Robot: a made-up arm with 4 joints.
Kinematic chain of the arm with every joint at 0, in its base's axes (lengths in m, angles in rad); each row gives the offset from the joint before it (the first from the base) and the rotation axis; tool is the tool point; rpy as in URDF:
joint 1: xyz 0.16 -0.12 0 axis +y
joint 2: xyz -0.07 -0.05 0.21 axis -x
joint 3: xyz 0.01 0 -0.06 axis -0.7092 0.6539 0.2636
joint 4: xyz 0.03 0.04 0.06 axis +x
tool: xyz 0.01 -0.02 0.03 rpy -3.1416 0 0
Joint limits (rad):
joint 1: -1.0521..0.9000
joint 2: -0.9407..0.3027
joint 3: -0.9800..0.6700
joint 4: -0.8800..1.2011
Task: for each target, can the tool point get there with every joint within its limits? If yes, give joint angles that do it. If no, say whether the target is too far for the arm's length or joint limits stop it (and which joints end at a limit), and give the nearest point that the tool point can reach.
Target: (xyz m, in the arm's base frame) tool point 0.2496 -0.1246 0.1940
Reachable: yes | joints 0.4327 -0.2089 0.5254 0.3036
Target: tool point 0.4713 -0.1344 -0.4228
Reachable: no: too far | nearest point 0.3006 -0.1106 0.1075 | short by 0.558 m
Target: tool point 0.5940 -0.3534 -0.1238
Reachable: no: too far | nearest point 0.3482 -0.1650 0.1617 | short by 0.421 m
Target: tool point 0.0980 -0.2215 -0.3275
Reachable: no: joint limits stop it (at a limit: joint 1, joint 2, joint 3) | nearest point -0.0314 -0.2088 0.0193 | short by 0.370 m
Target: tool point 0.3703 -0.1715 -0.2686
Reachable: no: joint limits stop it (at a limit: joint 1, joint 2, joint 3) | nearest point 0.2922 -0.1448 0.1083 | short by 0.386 m
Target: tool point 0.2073 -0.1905 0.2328
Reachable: yes | joints 0.3762 -0.1870 -0.3830 0.3739
